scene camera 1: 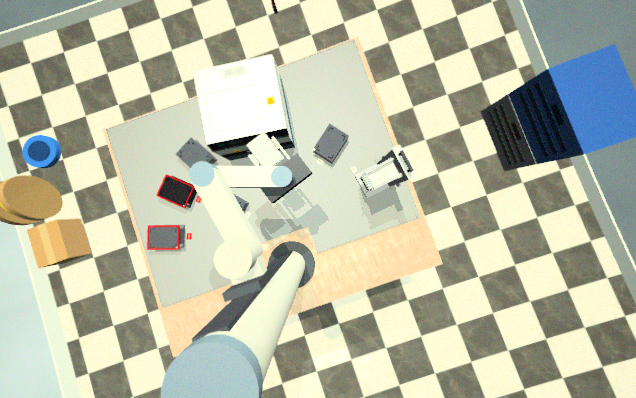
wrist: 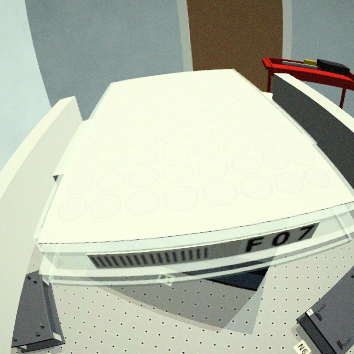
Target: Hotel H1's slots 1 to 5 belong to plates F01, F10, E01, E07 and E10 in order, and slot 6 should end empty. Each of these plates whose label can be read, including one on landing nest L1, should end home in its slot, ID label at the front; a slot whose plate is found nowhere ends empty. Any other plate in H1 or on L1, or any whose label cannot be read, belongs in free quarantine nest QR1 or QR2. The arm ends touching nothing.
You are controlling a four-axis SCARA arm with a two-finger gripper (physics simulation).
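Places are measured from the arm's base along level axes (x down, y back, z left), in millimetres.
Where they show: gripper, fingertip midpoint: (scene camera 1: pixel 261 146) (wrist: pixel 176 96).
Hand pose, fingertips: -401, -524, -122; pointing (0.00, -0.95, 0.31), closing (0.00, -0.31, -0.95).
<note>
After its pixels a point has its place, as x, y, z.
My gripper (scene camera 1: pixel 267 151) @[-401, -524, -121] (wrist: pixel 176 96) @[-401, -524, -121] is shut on a white, clear-edged plate (scene camera 1: pixel 265 148) @[-404, -510, -135] (wrist: pixel 190 155) @[-403, -470, -139] labelled F07, held level above the table by the front of the white instrument. Its label faces the wrist camera. Hotel H1 (scene camera 1: pixel 404 160) @[-358, -295, -623] stands at the table's right side, well apart from the gripper; a white plate (scene camera 1: pixel 378 176) @[-262, -276, -532] shows at its top, its label unreadable. Two red-edged nests lie at the left: one (scene camera 1: pixel 176 191) @[-62, -566, 435] has a black top, the other (scene camera 1: pixel 164 237) @[-63, -359, 567] a grey top. Their labels cannot be read. I cannot tell which nest is L1.
The white instrument (scene camera 1: pixel 240 107) @[-259, -768, -66] stands behind the held plate. Dark grey nests (scene camera 1: pixel 331 144) @[-62, -525, -411] (scene camera 1: pixel 195 153) @[-63, -722, 277] lie to its right and left; another (scene camera 1: pixel 242 202) @[-63, -395, 125] is partly under the arm. In the wrist view, a nest (wrist: pixel 332 310) @[-63, -531, -366] near the N6 label and another (wrist: pixel 36 312) @[-63, -418, 165] show below.
</note>
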